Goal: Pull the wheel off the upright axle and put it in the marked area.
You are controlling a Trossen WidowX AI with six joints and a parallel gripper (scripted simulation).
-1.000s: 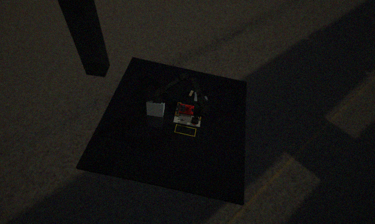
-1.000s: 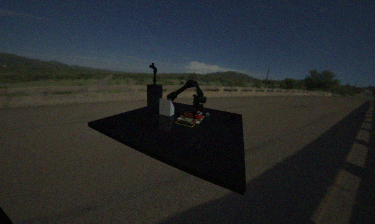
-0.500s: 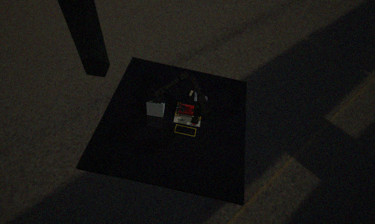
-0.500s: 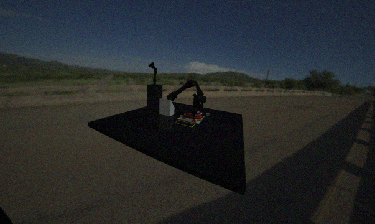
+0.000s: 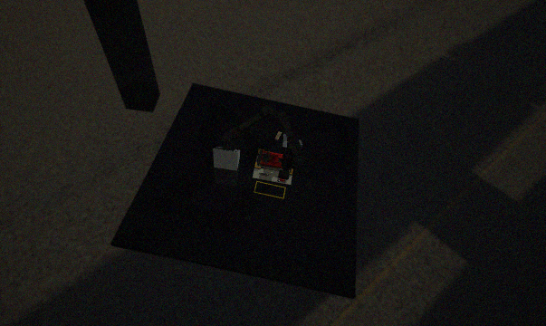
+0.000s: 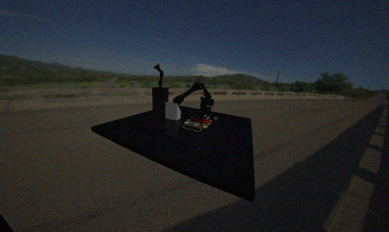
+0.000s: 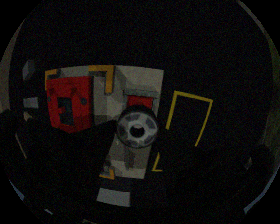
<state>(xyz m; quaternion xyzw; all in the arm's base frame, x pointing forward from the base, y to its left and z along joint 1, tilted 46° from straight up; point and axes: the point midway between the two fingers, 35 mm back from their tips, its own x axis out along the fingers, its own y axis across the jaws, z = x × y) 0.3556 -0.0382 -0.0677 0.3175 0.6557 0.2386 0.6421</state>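
The board lies 50 mm behind my gripper tip, 100 mm to the left of it and 60 mm below it.
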